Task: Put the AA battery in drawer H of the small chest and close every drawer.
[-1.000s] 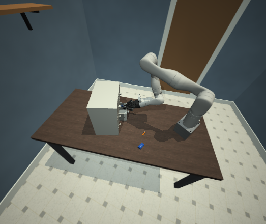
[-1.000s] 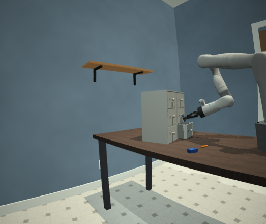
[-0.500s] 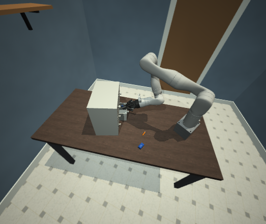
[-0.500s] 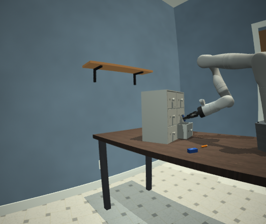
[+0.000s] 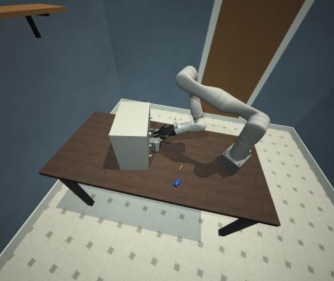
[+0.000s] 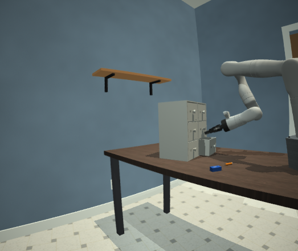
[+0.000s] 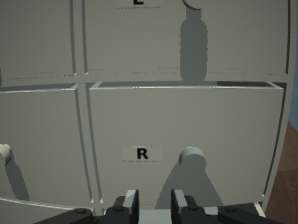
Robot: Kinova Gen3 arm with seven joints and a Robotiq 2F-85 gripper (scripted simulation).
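My hand is 60 mm short of the drawer marked H, 20 mm to the left of it and 110 mm above it. Round my hand: blue block 200 mm behind, 260 mm to the left, 140 mm below; then orange AA battery 210 mm behind, 150 mm to the left, 140 mm below.
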